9 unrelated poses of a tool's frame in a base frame.
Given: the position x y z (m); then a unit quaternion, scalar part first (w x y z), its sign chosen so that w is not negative.
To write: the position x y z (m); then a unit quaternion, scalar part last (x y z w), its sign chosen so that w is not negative. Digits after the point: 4 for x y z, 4 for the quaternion.
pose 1, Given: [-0.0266 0.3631 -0.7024 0.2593 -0.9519 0.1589 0.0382]
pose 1, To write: [-0.0266 0.3631 -0.7024 -0.9519 0.1589 0.0382 0.2593]
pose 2, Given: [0.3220 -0.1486 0.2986 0.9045 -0.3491 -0.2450 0.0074]
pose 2, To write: [0.3220 -0.1486 0.2986 -0.3491 -0.2450 0.0074 0.9045]
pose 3, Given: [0.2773 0.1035 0.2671 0.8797 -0.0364 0.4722 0.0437]
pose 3, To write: [0.2773 0.1035 0.2671 -0.0364 0.4722 0.0437 0.8797]
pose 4, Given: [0.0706 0.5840 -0.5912 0.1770 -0.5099 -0.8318 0.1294]
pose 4, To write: [0.0706 0.5840 -0.5912 -0.5099 -0.8318 0.1294 0.1770]
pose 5, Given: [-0.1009 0.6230 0.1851 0.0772 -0.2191 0.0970 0.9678]
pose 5, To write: [-0.1009 0.6230 0.1851 -0.2191 0.0970 0.9678 0.0772]
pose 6, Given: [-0.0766 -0.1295 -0.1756 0.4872 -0.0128 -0.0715 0.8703]
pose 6, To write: [-0.0766 -0.1295 -0.1756 -0.0128 -0.0715 0.8703 0.4872]
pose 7, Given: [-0.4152 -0.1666 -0.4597 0.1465 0.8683 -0.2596 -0.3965]
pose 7, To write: [-0.4152 -0.1666 -0.4597 0.8683 -0.2596 -0.3965 0.1465]
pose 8, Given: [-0.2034 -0.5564 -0.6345 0.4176 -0.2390 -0.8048 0.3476]
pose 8, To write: [-0.2034 -0.5564 -0.6345 -0.2390 -0.8048 0.3476 0.4176]
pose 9, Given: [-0.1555 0.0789 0.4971 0.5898 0.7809 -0.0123 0.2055]
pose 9, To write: [-0.1555 0.0789 0.4971 0.7809 -0.0123 0.2055 0.5898]
